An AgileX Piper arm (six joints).
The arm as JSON. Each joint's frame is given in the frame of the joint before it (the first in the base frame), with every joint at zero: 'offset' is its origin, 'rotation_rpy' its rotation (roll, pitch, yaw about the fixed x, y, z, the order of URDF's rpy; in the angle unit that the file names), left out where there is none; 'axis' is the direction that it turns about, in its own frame. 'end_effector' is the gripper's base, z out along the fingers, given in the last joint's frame.
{
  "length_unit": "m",
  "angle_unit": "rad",
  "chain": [
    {
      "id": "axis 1",
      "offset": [
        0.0,
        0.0,
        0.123
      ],
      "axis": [
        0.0,
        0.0,
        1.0
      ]
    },
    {
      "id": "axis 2",
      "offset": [
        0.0,
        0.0,
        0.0
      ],
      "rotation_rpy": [
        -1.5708,
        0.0,
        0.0
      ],
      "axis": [
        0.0,
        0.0,
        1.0
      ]
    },
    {
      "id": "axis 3",
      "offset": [
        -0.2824,
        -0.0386,
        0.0
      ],
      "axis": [
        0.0,
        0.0,
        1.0
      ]
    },
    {
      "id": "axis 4",
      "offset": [
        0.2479,
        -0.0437,
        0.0
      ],
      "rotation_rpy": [
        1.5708,
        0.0,
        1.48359
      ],
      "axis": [
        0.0,
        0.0,
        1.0
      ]
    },
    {
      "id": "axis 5",
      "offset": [
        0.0,
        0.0,
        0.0
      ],
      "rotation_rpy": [
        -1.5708,
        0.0,
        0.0
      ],
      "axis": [
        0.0,
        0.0,
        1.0
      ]
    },
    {
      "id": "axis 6",
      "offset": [
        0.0,
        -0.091,
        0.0
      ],
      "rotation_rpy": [
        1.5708,
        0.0,
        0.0
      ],
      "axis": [
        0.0,
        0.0,
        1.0
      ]
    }
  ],
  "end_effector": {
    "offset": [
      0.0,
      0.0,
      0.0
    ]
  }
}
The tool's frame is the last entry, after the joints.
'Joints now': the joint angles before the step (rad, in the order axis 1, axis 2, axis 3, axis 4, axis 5, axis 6). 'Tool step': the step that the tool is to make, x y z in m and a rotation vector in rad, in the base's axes. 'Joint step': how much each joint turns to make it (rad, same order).
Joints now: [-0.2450, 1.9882, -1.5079, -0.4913, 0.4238, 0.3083]
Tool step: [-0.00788, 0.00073, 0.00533, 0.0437, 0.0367, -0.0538]
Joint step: [0.0000, -0.0227, 0.0000, 0.0465, 0.0784, 0.0052]
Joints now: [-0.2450, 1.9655, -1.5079, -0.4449, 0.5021, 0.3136]
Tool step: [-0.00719, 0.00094, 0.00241, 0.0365, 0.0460, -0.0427]
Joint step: [0.0000, -0.0155, 0.0000, 0.0378, 0.0758, 0.0000]
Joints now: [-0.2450, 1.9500, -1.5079, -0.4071, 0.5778, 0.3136]
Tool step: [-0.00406, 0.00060, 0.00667, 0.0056, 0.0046, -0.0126]
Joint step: [0.0000, -0.0185, 0.0000, 0.0083, 0.0265, 0.0000]
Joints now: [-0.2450, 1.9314, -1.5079, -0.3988, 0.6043, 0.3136]
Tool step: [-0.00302, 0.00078, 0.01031, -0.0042, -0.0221, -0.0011]
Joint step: [0.0000, -0.0241, 0.0000, 0.0016, 0.0017, -0.0001]
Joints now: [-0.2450, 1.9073, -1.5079, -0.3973, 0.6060, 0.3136]
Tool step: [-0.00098, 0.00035, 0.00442, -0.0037, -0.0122, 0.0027]
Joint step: [0.0000, -0.0098, 0.0000, 0.0002, -0.0036, -0.0019]
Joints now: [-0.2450, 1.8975, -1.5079, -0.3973, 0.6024, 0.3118]
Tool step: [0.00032, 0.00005, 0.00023, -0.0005, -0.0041, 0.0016]
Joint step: [0.0000, 0.0000, 0.0000, 0.0000, -0.0044, 0.0001]
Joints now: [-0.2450, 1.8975, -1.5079, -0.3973, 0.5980, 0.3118]
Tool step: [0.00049, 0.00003, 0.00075, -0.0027, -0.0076, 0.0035]
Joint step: [0.0000, -0.0007, 0.0000, -0.0017, -0.0079, -0.0001]
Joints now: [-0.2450, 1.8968, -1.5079, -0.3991, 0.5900, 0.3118]
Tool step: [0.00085, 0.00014, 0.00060, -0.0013, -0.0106, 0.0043]
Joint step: [0.0000, 0.0000, 0.0000, 0.0000, -0.0115, 0.0000]
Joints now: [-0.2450, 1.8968, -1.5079, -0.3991, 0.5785, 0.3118]
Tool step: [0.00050, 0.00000, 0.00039, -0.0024, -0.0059, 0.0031]
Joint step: [0.0000, 0.0000, 0.0000, -0.0017, -0.0069, -0.0001]
